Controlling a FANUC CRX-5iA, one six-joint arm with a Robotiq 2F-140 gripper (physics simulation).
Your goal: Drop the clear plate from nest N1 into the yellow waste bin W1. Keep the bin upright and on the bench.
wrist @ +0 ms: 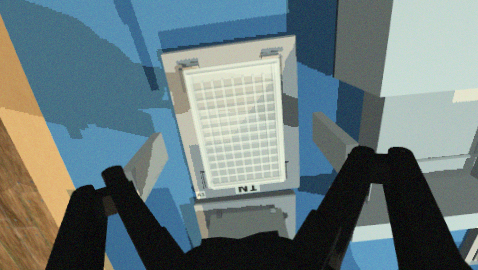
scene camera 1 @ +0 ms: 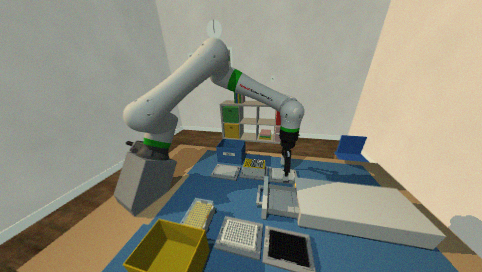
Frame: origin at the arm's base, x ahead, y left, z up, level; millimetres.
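Seen in the pictures: gripper, fingertip midpoint: [wrist: 237, 136] [scene camera 1: 283, 171]; arm's base, link origin: [scene camera 1: 153, 156].
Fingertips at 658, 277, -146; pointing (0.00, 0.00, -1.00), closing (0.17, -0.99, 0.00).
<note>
Offsets run from my fingertips to a thing's middle, as dx, dy, dz. "*": to the spot under its first point.
The clear plate {-2, -2, -16} [scene camera 1: 276, 175] [wrist: 237, 125], with a grid of wells, lies flat in nest N1 {-2, -2, -28} [wrist: 225, 54], whose label shows upside down in the wrist view. My gripper [scene camera 1: 286, 173] [wrist: 237, 136] is open, with one finger pad on each side of the plate and nest and a gap on both sides. Nothing is between the pads that I can see gripped. How high the pads are above the bench is hard to tell. The yellow waste bin W1 {-293, -554, +24} [scene camera 1: 197, 250] stands upright on the bench at the front left of the scene view.
A blue bin {-371, +86, +24} [scene camera 1: 231, 151] and two nests with plates {-342, -76, -20} [scene camera 1: 226, 171] {-173, -23, +9} [scene camera 1: 254, 166] are at the back. A pale machine [scene camera 1: 360, 200] [wrist: 430, 45] with an open drawer {* +9, -173, -22} [scene camera 1: 282, 197] is at the right. A yellow rack {-308, -403, -1} [scene camera 1: 199, 215], white plate {-128, -400, -16} [scene camera 1: 240, 235] and black plate {+44, -385, -16} [scene camera 1: 288, 248] lie in front.
</note>
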